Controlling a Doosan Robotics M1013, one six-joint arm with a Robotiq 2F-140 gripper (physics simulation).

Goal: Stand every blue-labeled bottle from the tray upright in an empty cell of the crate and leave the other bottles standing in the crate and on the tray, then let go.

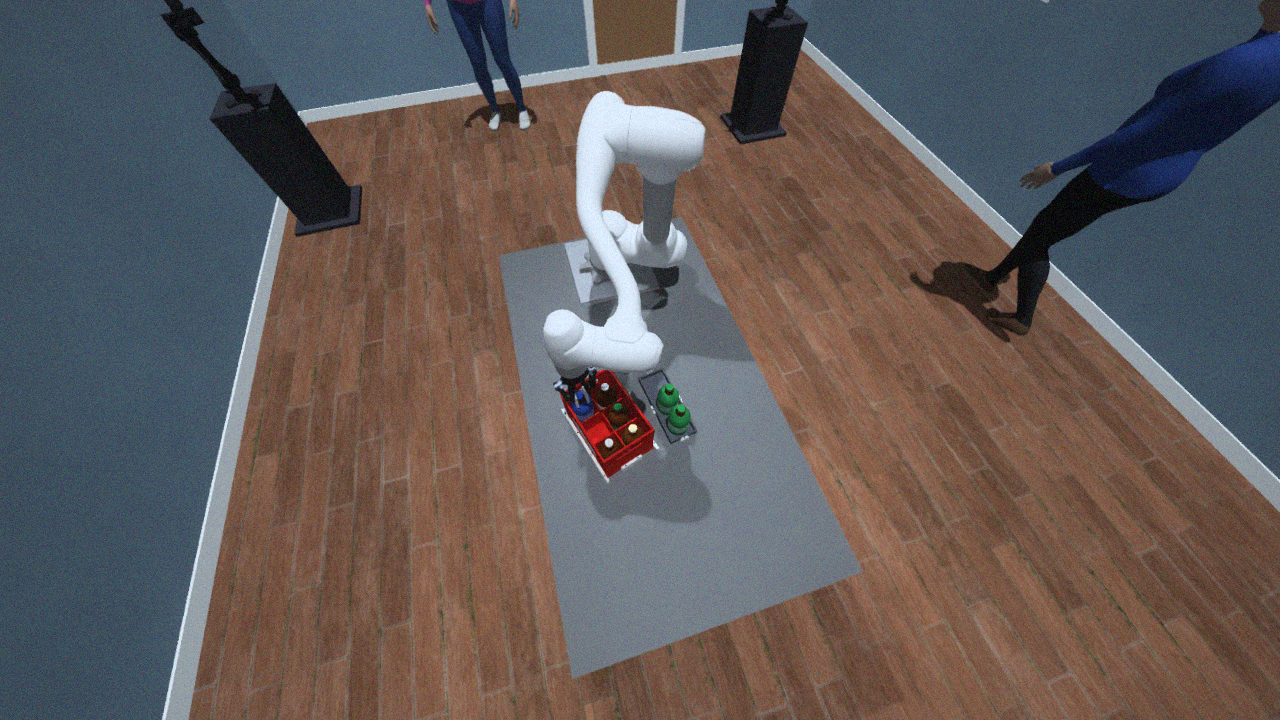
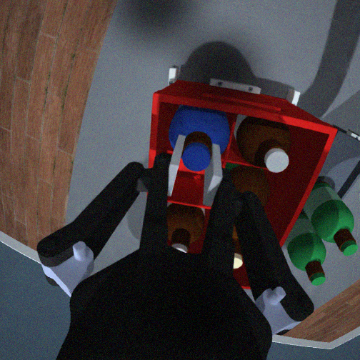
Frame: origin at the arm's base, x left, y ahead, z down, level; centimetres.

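Seen in the pictures: gripper, fingertip midpoint: (image 1: 581,401).
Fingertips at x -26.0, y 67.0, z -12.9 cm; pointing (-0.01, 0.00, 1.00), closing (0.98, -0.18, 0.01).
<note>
Pixels of each thing's top centre, then the offset from my fingertips to it. "spot": a spot on its surface instead. Level surfaces: height alone.
- blue-labeled bottle, middle of its top: (image 1: 578,394) dx -0.2, dy -1.1, dz -3.6 cm
- red crate, middle of its top: (image 1: 605,411) dx +6.6, dy +6.2, dz -1.4 cm
- middle cell, surface spot: (image 1: 617,415) spot: dx +10.0, dy +6.6, dz +3.5 cm
- tray, surface spot: (image 1: 654,386) spot: dx +27.2, dy -5.6, dz +15.6 cm
- grey mat, its level: dz +16.1 cm
A blue-labeled bottle (image 1: 582,410) (image 2: 200,120) is upright at a corner cell of the red crate (image 1: 633,453) (image 2: 240,101), its lower body inside the walls. My gripper (image 1: 580,394) (image 2: 195,151) is shut on its neck, just below the blue cap; the bottle's base is hidden. Brown bottles stand in other cells: one with a white cap (image 1: 605,394) (image 2: 262,137) beside the blue one, one in a middle cell (image 1: 617,415) (image 2: 250,185), two at the far end from the gripper. The other middle cell is empty. Two green bottles (image 1: 667,399) (image 1: 679,420) stand on the tray (image 1: 654,386).
The tray lies close along one long side of the crate, both on the grey mat (image 1: 698,537). The crate's walls and dividers surround the held bottle. A person in blue (image 1: 1154,134) stands on the wooden floor at the right, away from the mat.
</note>
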